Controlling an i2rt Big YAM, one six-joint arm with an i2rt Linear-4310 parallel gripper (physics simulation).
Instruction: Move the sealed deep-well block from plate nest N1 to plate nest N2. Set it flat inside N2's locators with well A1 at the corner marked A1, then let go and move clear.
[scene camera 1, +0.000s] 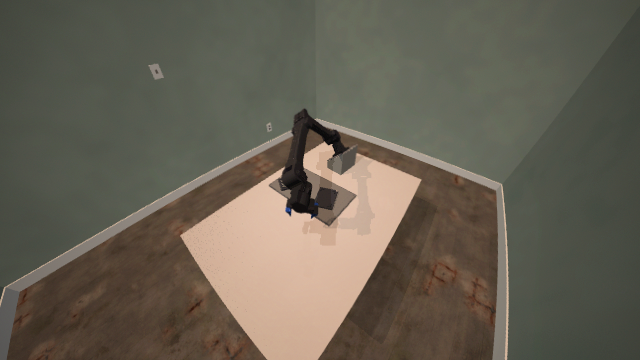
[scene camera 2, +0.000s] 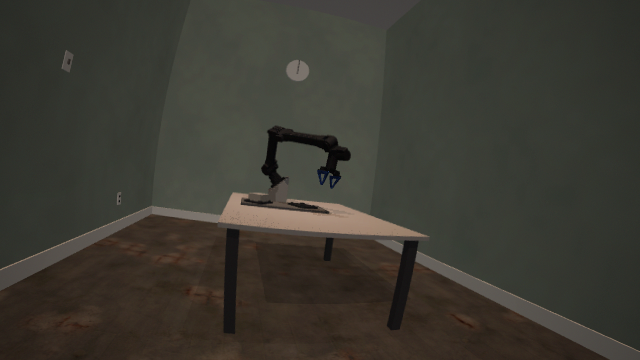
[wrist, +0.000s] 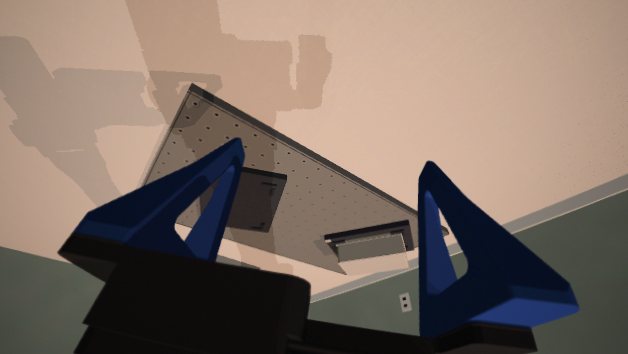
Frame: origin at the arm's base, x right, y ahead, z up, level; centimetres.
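Seen in the pictures: gripper, fingertip midpoint: (scene camera 1: 301, 216) (scene camera 2: 326, 186) (wrist: 330, 157); arm's base, origin of the base link: (scene camera 1: 341, 152) (scene camera 2: 278, 183).
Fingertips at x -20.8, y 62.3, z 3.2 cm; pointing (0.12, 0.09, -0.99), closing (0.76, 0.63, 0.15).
Offsets run from my fingertips to a thing's top centre. "spot": to the spot under its first point. Level surfaces: height alone.
The pale deep-well block {dx +35.0, dy -23.5, dz -9.5 cm} (scene camera 2: 259, 197) (wrist: 372, 249) sits in a dark plate nest, taken as N1 {spot: dx +29.9, dy -20.2, dz -14.3 cm} (wrist: 367, 229), at one end of the perforated base plate {dx +19.7, dy -27.3, dz -14.8 cm} (scene camera 1: 344, 200) (wrist: 320, 200). In scene camera 1 the arm hides the block. The other dark nest, taken as N2 {spot: dx +6.0, dy -27.0, dz -13.7 cm} (scene camera 1: 326, 198) (scene camera 2: 303, 205) (wrist: 257, 200), is empty; the left finger partly covers it in the wrist view. The nest labels and the A1 marks are too small to read. My gripper (scene camera 1: 301, 213) (scene camera 2: 327, 185) (wrist: 330, 157) is open and empty, blue fingers wide apart, high above the table and away from the block.
The plate lies on the pale table {dz -16.2 cm} (scene camera 1: 300, 280) (scene camera 2: 320, 227). The arm's grey base bracket (scene camera 1: 344, 162) (scene camera 2: 279, 191) stands behind the plate. The table's edges drop to the floor. The arm's shadows fall across the plate and table top.
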